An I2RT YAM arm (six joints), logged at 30 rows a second.
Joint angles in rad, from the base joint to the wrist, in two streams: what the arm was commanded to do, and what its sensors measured. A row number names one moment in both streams.
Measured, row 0: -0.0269 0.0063 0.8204 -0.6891 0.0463 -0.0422
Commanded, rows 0 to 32: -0.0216 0.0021 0.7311 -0.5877 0.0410 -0.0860; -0.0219 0.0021 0.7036 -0.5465 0.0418 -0.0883; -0.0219 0.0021 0.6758 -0.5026 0.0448 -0.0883; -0.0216 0.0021 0.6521 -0.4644 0.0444 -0.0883; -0.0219 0.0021 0.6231 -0.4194 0.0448 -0.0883; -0.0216 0.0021 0.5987 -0.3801 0.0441 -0.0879; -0.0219 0.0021 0.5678 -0.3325 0.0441 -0.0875; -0.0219 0.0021 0.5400 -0.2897 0.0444 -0.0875; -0.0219 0.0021 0.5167 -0.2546 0.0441 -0.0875; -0.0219 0.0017 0.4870 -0.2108 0.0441 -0.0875; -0.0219 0.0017 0.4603 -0.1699 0.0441 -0.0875; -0.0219 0.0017 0.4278 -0.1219 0.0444 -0.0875; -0.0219 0.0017 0.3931 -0.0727 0.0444 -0.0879; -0.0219 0.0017 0.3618 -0.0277 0.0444 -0.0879; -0.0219 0.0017 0.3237 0.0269 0.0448 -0.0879; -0.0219 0.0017 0.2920 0.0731 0.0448 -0.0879; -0.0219 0.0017 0.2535 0.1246 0.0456 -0.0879; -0.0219 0.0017 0.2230 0.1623 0.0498 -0.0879; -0.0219 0.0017 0.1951 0.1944 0.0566 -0.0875; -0.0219 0.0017 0.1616 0.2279 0.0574 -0.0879; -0.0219 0.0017 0.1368 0.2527 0.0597 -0.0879; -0.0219 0.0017 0.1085 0.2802 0.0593 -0.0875; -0.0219 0.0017 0.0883 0.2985 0.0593 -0.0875; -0.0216 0.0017 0.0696 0.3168 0.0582 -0.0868; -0.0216 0.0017 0.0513 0.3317 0.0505 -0.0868; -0.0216 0.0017 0.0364 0.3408 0.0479 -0.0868; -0.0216 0.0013 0.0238 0.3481 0.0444 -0.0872; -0.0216 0.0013 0.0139 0.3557 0.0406 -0.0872; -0.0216 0.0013 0.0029 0.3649 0.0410 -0.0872; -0.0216 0.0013 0.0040 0.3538 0.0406 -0.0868; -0.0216 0.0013 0.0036 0.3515 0.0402 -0.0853; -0.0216 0.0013 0.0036 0.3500 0.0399 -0.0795; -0.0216 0.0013 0.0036 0.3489 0.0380 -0.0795
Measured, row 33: -0.0269 0.0063 0.0059 0.3428 0.0486 -0.0788
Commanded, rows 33 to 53: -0.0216 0.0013 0.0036 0.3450 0.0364 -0.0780; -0.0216 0.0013 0.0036 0.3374 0.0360 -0.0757; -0.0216 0.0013 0.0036 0.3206 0.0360 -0.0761; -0.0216 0.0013 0.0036 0.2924 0.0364 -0.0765; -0.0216 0.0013 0.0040 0.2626 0.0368 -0.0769; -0.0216 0.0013 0.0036 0.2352 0.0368 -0.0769; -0.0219 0.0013 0.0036 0.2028 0.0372 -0.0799; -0.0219 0.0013 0.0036 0.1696 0.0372 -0.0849; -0.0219 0.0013 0.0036 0.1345 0.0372 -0.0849; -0.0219 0.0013 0.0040 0.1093 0.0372 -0.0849; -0.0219 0.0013 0.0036 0.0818 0.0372 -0.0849; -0.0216 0.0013 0.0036 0.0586 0.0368 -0.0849; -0.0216 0.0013 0.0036 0.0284 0.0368 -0.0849; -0.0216 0.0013 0.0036 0.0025 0.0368 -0.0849; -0.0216 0.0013 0.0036 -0.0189 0.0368 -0.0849; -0.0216 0.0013 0.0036 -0.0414 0.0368 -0.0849; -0.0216 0.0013 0.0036 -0.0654 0.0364 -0.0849; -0.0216 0.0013 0.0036 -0.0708 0.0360 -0.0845; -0.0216 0.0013 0.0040 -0.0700 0.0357 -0.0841; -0.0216 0.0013 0.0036 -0.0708 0.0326 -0.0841; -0.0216 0.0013 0.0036 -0.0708 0.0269 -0.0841
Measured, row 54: -0.0269 0.0082 0.0113 -0.0196 0.0494 -0.0788
